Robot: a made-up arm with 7 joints. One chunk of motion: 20 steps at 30 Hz.
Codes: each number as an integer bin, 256 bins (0 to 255) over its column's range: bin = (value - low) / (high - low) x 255, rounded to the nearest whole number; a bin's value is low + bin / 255 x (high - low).
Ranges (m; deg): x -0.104..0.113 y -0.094..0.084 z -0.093..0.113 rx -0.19..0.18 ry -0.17..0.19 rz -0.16..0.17
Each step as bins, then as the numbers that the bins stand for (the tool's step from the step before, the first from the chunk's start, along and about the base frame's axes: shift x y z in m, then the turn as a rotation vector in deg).
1 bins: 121 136 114 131 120 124
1 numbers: -0.00103 0.00093 -0.00091 0.000 -0.001 0.000
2 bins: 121 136 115 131 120 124
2 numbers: -0.00103 0.00093 -0.00010 0.000 -0.001 0.000
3 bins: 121 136 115 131 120 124
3 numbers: -0.00103 0.00093 -0.00010 0.000 -0.001 0.000
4 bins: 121 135 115 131 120 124
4 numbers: -0.00103 0.00024 -0.00010 0.000 -0.001 0.000
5 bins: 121 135 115 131 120 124
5 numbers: -0.00103 0.00024 -0.00010 0.000 -0.001 0.000
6 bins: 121 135 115 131 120 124
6 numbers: -0.00103 0.00024 -0.00010 0.000 -0.001 0.000
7 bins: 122 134 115 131 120 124
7 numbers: -0.00018 -0.00046 -0.00010 0.000 -0.001 0.000
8 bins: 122 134 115 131 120 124
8 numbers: -0.00018 -0.00046 -0.00010 0.000 -0.001 0.000
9 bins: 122 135 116 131 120 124
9 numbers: -0.00018 0.00024 0.00071 0.000 -0.001 0.000
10 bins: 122 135 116 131 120 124
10 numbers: -0.00018 0.00024 0.00071 0.000 -0.001 0.000
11 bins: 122 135 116 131 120 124
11 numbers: -0.00018 0.00024 0.00071 0.000 -0.001 0.000
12 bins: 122 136 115 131 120 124
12 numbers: -0.00018 0.00093 -0.00010 0.000 -0.001 0.000
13 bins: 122 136 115 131 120 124
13 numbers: -0.00018 0.00093 -0.00010 0.000 -0.001 0.000
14 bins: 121 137 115 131 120 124
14 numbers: -0.00103 0.00163 -0.00010 0.000 -0.001 0.000
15 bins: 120 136 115 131 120 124
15 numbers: -0.00188 0.00093 -0.00010 0.000 -0.001 0.000
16 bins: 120 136 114 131 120 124
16 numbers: -0.00188 0.00093 -0.00091 0.000 -0.001 0.000
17 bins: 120 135 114 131 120 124
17 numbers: -0.00188 0.00024 -0.00091 0.000 -0.001 0.000
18 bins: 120 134 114 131 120 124
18 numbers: -0.00188 -0.00046 -0.00091 0.000 -0.001 0.000
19 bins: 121 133 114 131 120 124
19 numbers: -0.00103 -0.00116 -0.00091 0.000 -0.001 0.000
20 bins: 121 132 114 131 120 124
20 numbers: -0.00103 -0.00186 -0.00091 0.000 -0.001 0.000
